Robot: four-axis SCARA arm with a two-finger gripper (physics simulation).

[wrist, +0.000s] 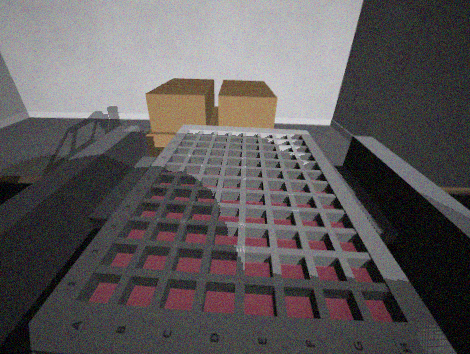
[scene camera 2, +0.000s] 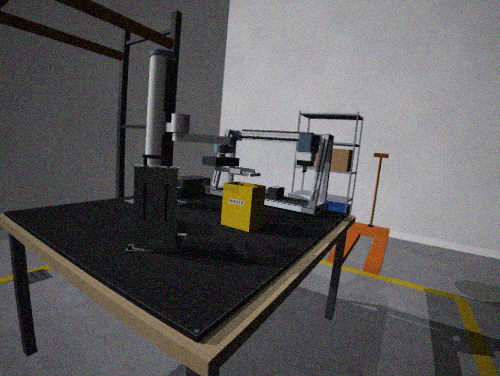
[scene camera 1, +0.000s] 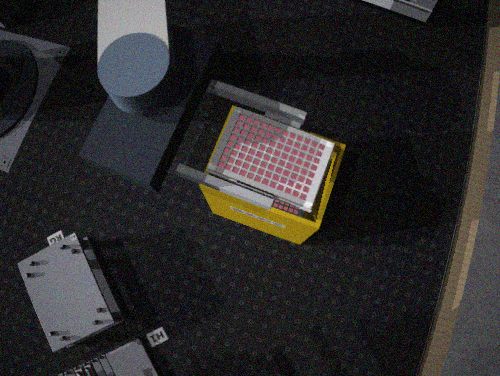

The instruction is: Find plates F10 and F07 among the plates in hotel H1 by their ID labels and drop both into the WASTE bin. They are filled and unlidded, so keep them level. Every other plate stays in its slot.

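Frame: origin at the arm's base, x ahead, y left, z up, level; centimetres.
Seen in the pictures: gripper, between the fingertips: (wrist: 243, 150) (scene camera 2: 247, 171) (scene camera 1: 288, 160).
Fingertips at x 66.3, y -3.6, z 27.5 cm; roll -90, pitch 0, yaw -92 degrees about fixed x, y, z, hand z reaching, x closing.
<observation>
A point is followed by its place in that frame.
My gripper (scene camera 1: 287, 159) {z 27.5, x 66.3, y -3.6 cm} (scene camera 2: 246, 172) {z 27.5, x 66.3, y -3.6 cm} (wrist: 243, 150) {z 27.5, x 66.3, y -3.6 cm} is shut on a filled, unlidded plate with red wells, one finger along each long side. The held plate (scene camera 1: 270, 165) {z 26.8, x 64.5, y -4.6 cm} (wrist: 242, 210) {z 27.2, x 62.3, y -3.4 cm} looks level, and its ID label is not readable. It is over the mouth of the yellow WASTE bin (scene camera 1: 260, 220) {z 11.5, x 65.0, y -8.5 cm} (scene camera 2: 242, 212) {z 9.4, x 68.3, y -8.6 cm}, a little above the rim in the scene camera 2 view. Part of another red-welled plate (scene camera 1: 285, 206) {z 3.2, x 68.0, y -3.5 cm} shows inside the bin below it. A corner of hotel H1 (scene camera 1: 129, 356) {z 2.1, x 51.5, y -36.7 cm} shows at the lower left, beside its H1 tag (scene camera 1: 156, 336) {z 1.3, x 54.6, y -31.8 cm}; its plates' labels are not readable.
A grey stand (scene camera 1: 65, 295) {z 7.3, x 39.0, y -30.3 cm} with pegs and an RG tag (scene camera 1: 56, 237) {z 1.3, x 30.6, y -22.4 cm} is left of the bin. A tall dark unit (scene camera 2: 156, 192) {z 21.1, x 59.2, y -49.1 cm} stands left of the bin in the scene camera 2 view. A gantry frame (scene camera 2: 324, 172) {z 27.5, x 85.3, y 56.5 cm} stands behind the bin. The wooden table edge (scene camera 1: 452, 280) {z 0.0, x 102.2, y -6.0 cm} runs at the right.
</observation>
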